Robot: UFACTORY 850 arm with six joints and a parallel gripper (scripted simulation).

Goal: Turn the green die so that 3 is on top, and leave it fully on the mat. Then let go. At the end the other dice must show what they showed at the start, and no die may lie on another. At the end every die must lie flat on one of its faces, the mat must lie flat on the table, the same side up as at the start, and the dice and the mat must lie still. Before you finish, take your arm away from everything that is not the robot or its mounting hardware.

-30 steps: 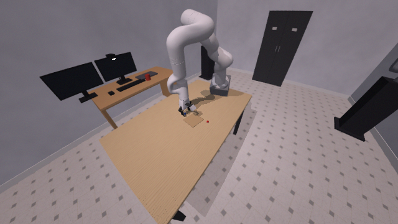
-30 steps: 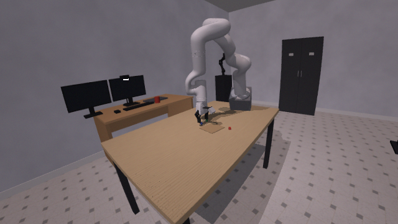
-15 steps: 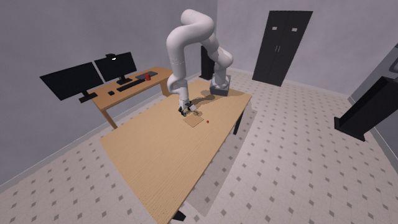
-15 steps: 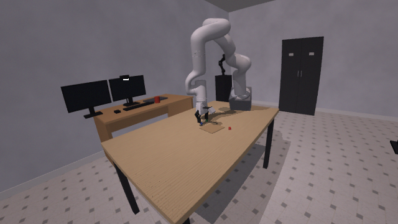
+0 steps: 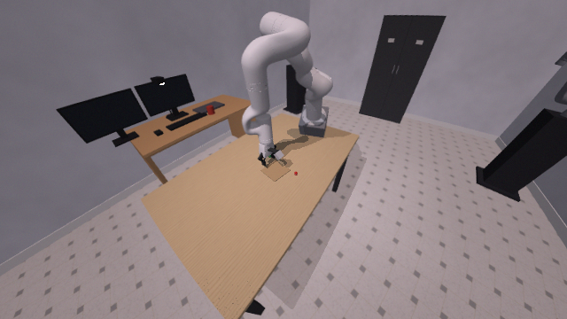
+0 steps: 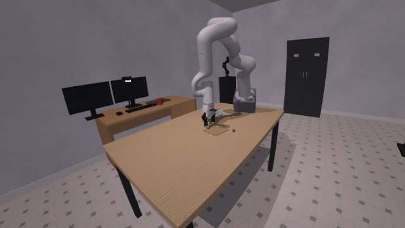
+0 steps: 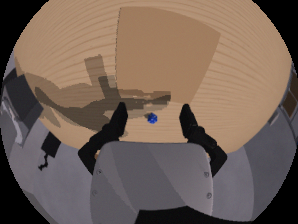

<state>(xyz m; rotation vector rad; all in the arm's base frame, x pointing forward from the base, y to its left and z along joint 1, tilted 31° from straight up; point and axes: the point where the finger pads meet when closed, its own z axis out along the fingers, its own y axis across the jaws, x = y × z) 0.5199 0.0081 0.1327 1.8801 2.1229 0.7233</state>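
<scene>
Now: hand 70 mm to the right of the tan mat and 40 mm above it. From my hand the other things lie so: green die: 60 mm behind, 70 mm to the right, 40 mm below; then red die: 70 mm behind, 190 mm to the left, 40 mm below; then blue die: 10 mm ahead, 50 mm to the right, 40 mm below.
</scene>
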